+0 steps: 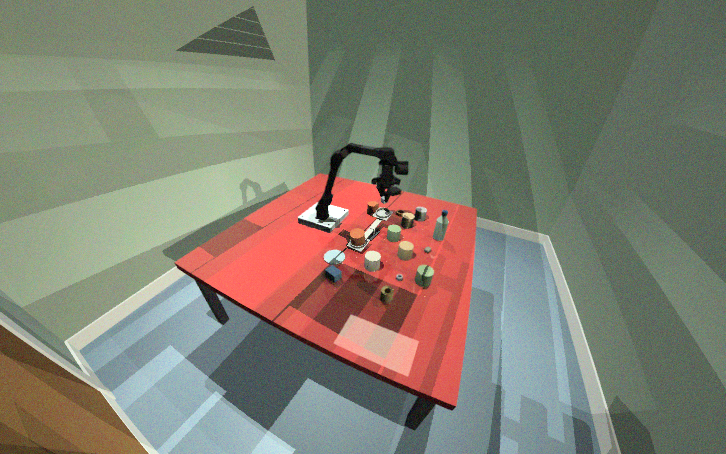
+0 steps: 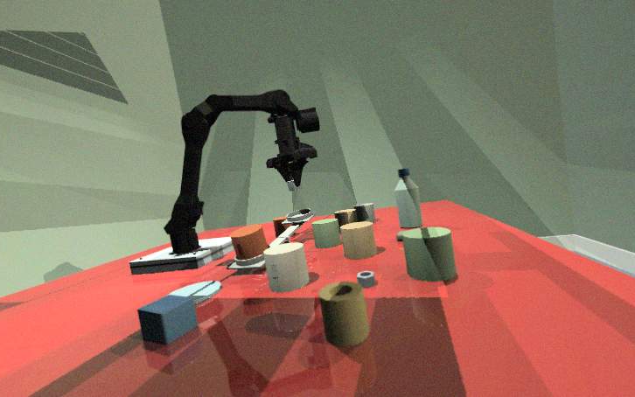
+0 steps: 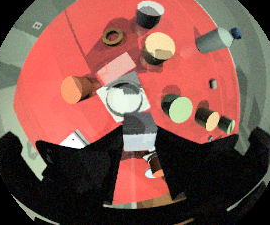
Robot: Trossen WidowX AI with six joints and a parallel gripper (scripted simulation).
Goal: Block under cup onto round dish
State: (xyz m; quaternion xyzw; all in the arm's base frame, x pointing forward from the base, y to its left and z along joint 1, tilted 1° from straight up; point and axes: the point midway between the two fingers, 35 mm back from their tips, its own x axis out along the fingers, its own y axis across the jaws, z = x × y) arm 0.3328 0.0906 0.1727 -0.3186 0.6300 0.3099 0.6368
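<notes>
Right now my gripper tip is 340 mm to the left of the round white dish, 170 mm above it and 130 mm past it. From my gripper tip the other things lie so: cream cup: 350 mm to the right, 130 mm below, 50 mm ahead; then small balance: 130 mm below, 100 mm to the right, 30 mm behind; then grey-green bottle: 320 mm ahead, 60 mm below, 30 mm to the left.
</notes>
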